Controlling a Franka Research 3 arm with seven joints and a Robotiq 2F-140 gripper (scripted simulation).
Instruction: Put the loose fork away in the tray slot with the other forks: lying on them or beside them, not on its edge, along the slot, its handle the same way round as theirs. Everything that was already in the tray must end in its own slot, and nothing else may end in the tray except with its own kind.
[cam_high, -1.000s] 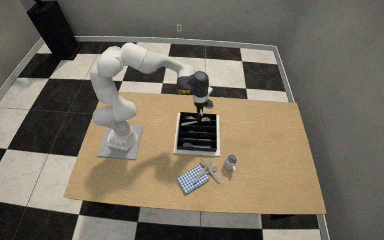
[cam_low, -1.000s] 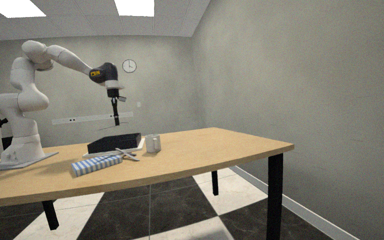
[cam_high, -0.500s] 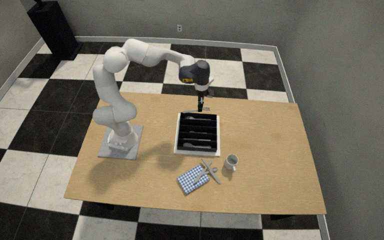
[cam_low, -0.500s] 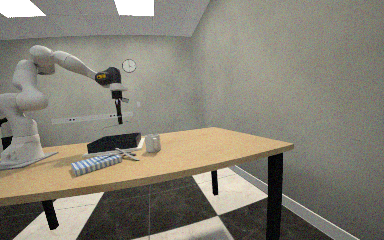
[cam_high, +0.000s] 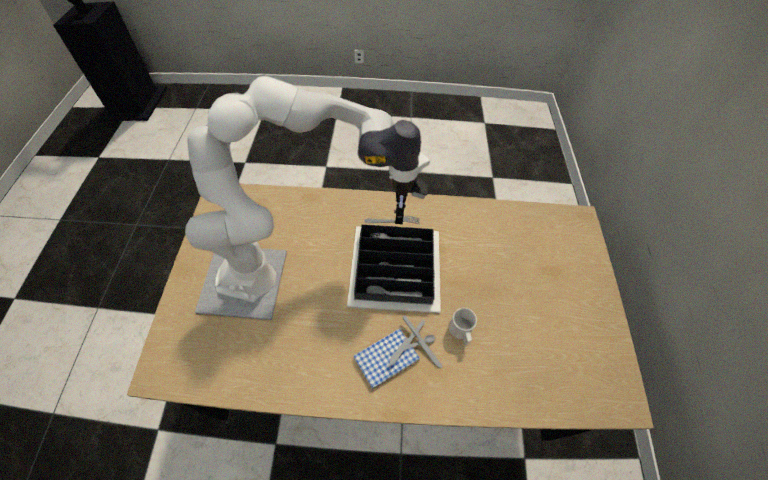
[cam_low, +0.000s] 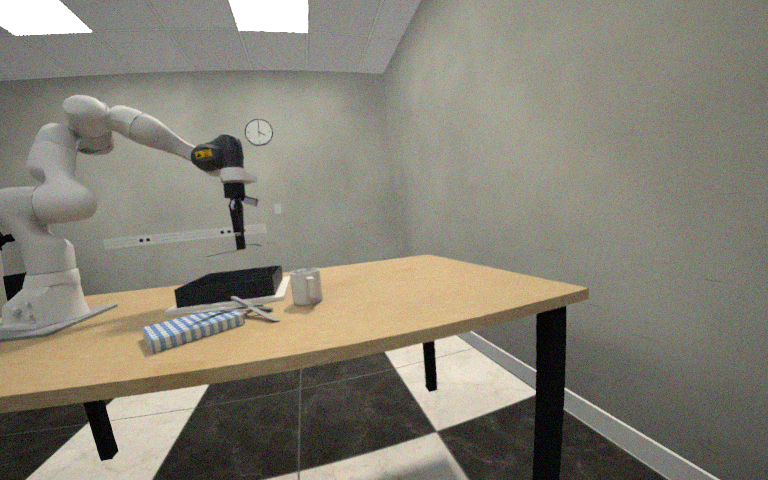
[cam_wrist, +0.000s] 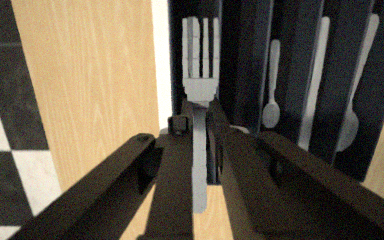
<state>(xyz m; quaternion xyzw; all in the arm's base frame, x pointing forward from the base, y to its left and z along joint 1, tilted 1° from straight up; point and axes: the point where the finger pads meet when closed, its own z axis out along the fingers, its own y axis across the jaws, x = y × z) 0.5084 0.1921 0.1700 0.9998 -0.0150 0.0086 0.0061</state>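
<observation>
The tray is 110 mm to the right of my hand and 140 mm below it. Round my hand: white mug 230 mm ahead, 340 mm to the right, 140 mm below; spoon 20 mm behind, 120 mm to the right, 160 mm below.
</observation>
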